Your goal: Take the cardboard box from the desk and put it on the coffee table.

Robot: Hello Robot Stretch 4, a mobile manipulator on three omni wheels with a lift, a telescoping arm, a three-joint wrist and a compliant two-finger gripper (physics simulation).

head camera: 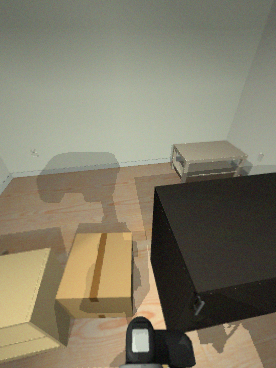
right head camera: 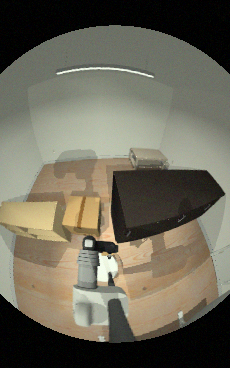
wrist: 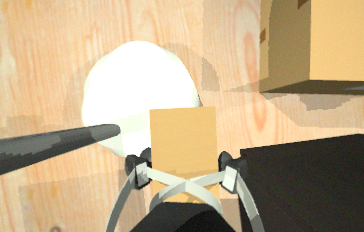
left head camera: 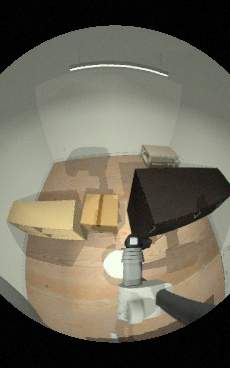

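Where they show: gripper, between the fingertips: (wrist: 186, 162); robot's base, origin of its link: (right head camera: 101, 266) (wrist: 147, 103) (left head camera: 119, 263).
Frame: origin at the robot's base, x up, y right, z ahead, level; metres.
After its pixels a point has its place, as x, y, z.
A small plain cardboard box (wrist: 183, 135) {0.736, 0.051, 0.167} is between the two fingertips in the wrist view, with a fingertip at each side. My gripper (wrist: 186, 162) {0.688, 0.087, 0.170} is shut on it and holds it above the floor. In the head camera view the black wrist hides the fingers and the box; it is by the near left corner of the black cabinet. The coffee table (head camera: 209, 150) {0.422, 1.067, 2.326} (left head camera: 159, 150) {0.422, 0.999, 2.307} (right head camera: 147, 153) {0.422, 0.999, 2.294}, low and beige with an open frame, stands at the back right near the wall, behind the cabinet. I cannot make out the desk.
A long black cabinet (head camera: 215, 230) (left head camera: 175, 192) (right head camera: 160, 197) (wrist: 305, 175) {0.403, 0.175, 0.456} stands at the right. A large taped carton (head camera: 112, 265) {0.378, -0.191, 0.660} (left head camera: 95, 212) {0.379, -0.334, 0.628} (right head camera: 77, 215) {0.377, -0.322, 0.617} (wrist: 335, 40) {0.378, -0.157, 0.532} stands on the floor left of it, beside a pale shelf unit (head camera: 22, 280) {0.582, -0.633, 0.490} (left head camera: 45, 212) {0.583, -0.912, 0.445} (right head camera: 32, 212) {0.582, -0.863, 0.461}. A gap separates carton and cabinet.
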